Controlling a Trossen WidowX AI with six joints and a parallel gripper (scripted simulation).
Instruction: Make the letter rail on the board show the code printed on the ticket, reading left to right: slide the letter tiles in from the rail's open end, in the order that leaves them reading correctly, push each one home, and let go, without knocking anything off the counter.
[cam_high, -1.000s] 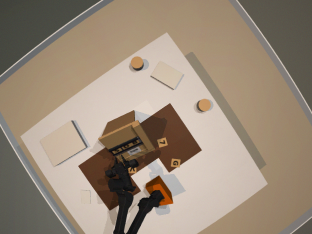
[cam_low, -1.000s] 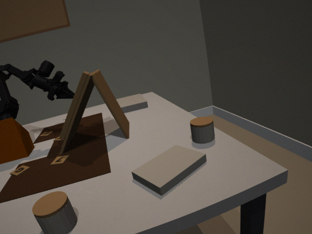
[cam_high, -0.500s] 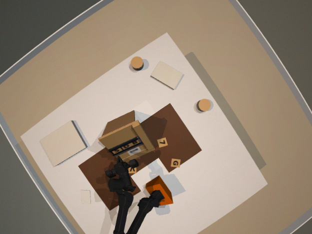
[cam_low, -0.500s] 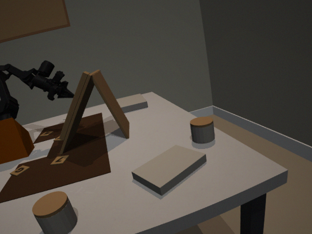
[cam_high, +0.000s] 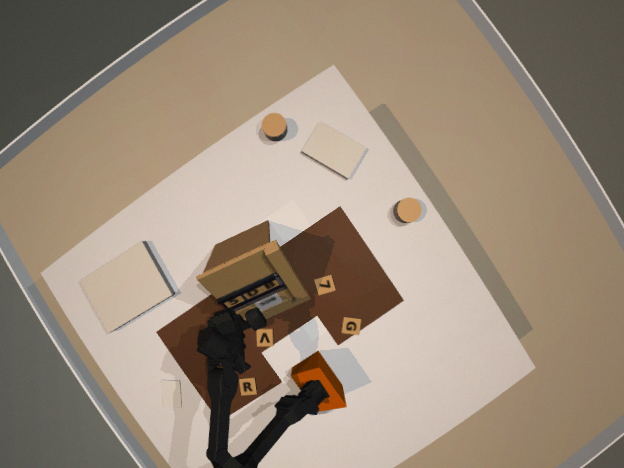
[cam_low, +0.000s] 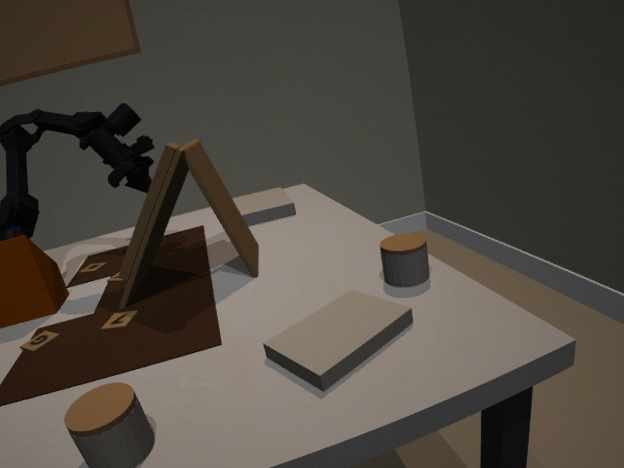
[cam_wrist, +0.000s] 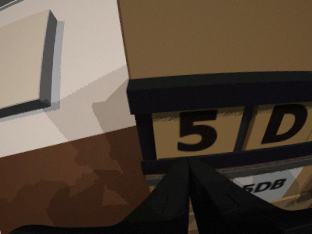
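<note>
My gripper tip is 40 mm past the white ticket, 90 mm to the left of it and 100 mm above it. Also, from my gripper tip: brown mat (150 mm behind, 70 mm to the right, 180 mm below); then pale card (150 mm behind, 400 mm to the left, 180 mm below); then flat slab (270 mm ahead, 530 mm to the right, 170 mm below).
</note>
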